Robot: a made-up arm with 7 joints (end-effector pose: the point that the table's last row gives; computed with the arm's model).
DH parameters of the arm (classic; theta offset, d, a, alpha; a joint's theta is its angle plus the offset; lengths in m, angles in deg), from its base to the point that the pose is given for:
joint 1: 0 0.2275 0 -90
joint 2: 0 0 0 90
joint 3: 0 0.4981 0.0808 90
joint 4: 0 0 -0.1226 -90
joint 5: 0 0.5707 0 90
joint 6: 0 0 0.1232 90
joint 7: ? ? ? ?
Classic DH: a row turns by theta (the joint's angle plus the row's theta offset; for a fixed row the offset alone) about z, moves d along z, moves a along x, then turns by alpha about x.
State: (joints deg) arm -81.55 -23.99 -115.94 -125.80 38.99 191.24 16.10
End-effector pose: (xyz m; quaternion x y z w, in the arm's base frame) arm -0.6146 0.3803 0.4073 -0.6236 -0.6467 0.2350 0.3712
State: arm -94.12 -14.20 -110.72 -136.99 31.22 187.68 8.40
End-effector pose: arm -0.5367 0.3720 0.3989 -0.5424 -0.7485 0.1199 0.3623
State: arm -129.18 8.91 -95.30 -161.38 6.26 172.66 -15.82
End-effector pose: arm -0.3494 0.3564 0.2567 -0.2892 -0.9489 -0.1103 0.0621
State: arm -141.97 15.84 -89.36 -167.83 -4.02 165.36 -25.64
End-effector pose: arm -0.2749 0.3482 0.1861 0.1897 0.9706 0.0969 0.1122
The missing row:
joint 7: 0 0 0 0
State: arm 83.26 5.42 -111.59 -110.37 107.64 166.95 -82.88
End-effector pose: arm 0.5414 -0.3832 0.6298 -0.7455 0.2724 -0.6073 0.0338
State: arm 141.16 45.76 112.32 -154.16 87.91 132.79 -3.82
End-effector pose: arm -0.2186 -0.4373 0.2738 -0.0104 0.6612 -0.4637 0.5896
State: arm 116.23 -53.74 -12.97 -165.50 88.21 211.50 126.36
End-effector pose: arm 0.0944 0.2072 0.4907 -0.3291 0.7693 0.4506 0.3112
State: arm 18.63 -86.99 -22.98 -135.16 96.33 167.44 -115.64
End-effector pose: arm -0.0117 -0.3589 0.7218 -0.3871 -0.0396 -0.9150 0.1070
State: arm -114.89 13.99 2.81 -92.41 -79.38 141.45 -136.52
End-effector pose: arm -0.2411 -0.8298 0.6445 -0.6454 -0.5024 0.5660 0.1034
